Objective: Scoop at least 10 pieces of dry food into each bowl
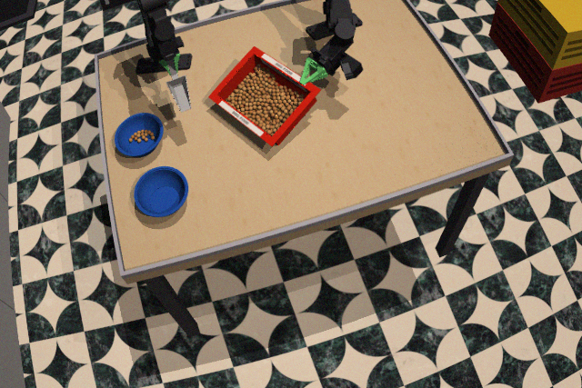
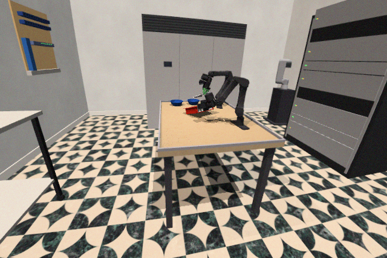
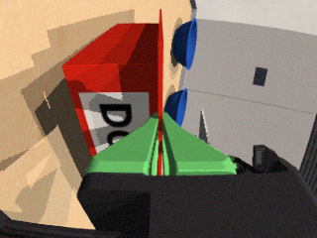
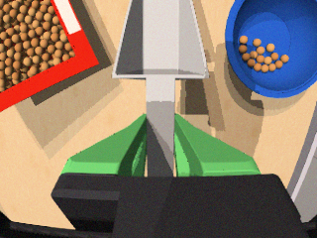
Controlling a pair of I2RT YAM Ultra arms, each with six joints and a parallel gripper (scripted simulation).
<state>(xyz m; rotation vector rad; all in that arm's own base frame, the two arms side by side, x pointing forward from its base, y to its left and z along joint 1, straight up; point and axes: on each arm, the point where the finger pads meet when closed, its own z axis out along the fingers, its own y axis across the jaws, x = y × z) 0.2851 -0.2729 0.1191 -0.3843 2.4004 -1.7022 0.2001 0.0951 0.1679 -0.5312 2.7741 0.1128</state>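
Right now my right hand is 40 mm short of the grey metal scoop, 10 mm to the right of it and 20 mm above it.
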